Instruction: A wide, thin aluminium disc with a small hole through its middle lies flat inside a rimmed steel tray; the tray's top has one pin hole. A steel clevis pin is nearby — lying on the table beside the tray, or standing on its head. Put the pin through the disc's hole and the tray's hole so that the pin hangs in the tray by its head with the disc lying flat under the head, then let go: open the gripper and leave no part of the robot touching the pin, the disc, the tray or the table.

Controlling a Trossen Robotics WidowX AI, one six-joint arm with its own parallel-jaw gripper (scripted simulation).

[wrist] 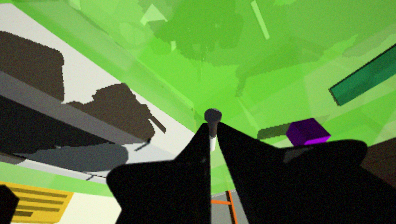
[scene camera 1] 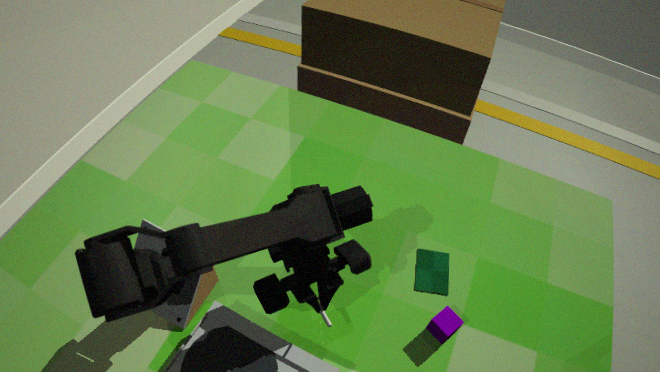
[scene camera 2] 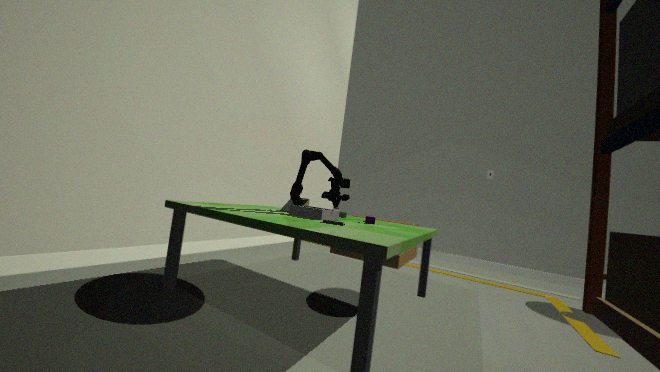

Labels:
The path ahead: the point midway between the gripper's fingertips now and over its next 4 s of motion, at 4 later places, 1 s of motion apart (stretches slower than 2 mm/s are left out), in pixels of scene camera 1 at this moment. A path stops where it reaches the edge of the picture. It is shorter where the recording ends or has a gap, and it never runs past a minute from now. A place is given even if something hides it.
The gripper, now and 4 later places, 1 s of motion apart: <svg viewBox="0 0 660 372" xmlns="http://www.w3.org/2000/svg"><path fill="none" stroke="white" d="M320 310L265 353L221 363L223 362L226 364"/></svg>

